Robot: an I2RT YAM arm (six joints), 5 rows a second.
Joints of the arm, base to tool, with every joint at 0 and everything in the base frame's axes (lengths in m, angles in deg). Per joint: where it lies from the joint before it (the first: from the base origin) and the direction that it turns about. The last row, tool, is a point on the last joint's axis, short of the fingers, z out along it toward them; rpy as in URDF.
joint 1: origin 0 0 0.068 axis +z
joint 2: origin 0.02 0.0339 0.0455 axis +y
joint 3: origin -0.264 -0.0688 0 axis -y
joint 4: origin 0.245 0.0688 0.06 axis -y
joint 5: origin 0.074 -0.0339 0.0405 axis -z
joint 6: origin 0.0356 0 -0.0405 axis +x
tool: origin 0 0 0 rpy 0 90 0
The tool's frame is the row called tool.
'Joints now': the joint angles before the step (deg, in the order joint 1, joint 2, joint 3, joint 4, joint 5, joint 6). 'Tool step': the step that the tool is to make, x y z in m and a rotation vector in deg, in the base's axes. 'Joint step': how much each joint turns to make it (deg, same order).
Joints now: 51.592 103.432 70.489 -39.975 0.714 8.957
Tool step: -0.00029 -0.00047 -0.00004 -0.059 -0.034 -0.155
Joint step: 0.000 -0.101 -0.133 0.005 0.106 0.130
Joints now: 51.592 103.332 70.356 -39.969 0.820 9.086
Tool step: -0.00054 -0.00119 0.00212 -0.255 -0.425 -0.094
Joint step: -0.001 -0.434 -0.043 -0.325 0.497 -0.056
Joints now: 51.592 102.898 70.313 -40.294 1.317 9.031
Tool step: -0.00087 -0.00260 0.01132 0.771 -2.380 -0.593
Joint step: 0.000 -1.990 -0.043 0.131 1.502 0.131
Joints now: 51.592 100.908 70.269 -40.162 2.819 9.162
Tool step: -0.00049 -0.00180 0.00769 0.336 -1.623 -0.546
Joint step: 0.000 -1.248 0.125 -0.110 1.185 0.153
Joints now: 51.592 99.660 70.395 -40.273 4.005 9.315
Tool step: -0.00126 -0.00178 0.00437 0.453 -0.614 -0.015
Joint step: 0.000 -0.957 -0.214 -0.002 0.192 -0.057
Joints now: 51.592 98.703 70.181 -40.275 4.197 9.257
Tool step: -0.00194 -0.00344 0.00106 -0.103 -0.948 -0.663
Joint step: 0.000 -1.039 -1.040 0.483 0.993 0.323
